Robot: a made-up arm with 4 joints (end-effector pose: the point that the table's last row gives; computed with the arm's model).
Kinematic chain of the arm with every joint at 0, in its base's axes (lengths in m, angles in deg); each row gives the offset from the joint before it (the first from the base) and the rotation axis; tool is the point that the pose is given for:
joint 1: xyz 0 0 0.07 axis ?
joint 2: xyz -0.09 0.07 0 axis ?
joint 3: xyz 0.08 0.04 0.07 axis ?
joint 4: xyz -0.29 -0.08 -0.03 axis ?
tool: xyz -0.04 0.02 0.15
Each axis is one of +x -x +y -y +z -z.
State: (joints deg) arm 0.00 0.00 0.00 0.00
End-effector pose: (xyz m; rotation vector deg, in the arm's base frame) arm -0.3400 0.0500 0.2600 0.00 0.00 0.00
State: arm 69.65 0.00 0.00 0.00
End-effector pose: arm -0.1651 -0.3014 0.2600 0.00 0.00 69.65
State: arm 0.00 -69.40 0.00 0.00
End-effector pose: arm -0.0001 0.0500 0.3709 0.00 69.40 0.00
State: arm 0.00 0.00 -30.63 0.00
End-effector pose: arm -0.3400 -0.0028 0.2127 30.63 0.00 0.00
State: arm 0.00 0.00 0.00 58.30
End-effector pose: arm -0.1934 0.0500 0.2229 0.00 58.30 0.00
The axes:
joint 1: +z
joint 2: -y
joint 3: -x
joint 4: +y

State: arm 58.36 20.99 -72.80 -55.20
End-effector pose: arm -0.2853 -0.3285 -0.0394 96.43 -20.54 20.46
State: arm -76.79 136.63 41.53 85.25
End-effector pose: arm 0.0479 0.1452 -0.0658 -21.55 -56.03 -110.67
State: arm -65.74 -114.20 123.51 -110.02
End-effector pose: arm 0.1295 -0.1803 0.3015 34.86 -20.04 51.94
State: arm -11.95 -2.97 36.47 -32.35
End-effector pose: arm -0.3742 0.1881 0.2528 -37.82 -24.52 -0.14
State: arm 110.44 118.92 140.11 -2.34
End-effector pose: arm -0.2237 -0.0638 -0.1627 -4.71 -71.98 -39.88
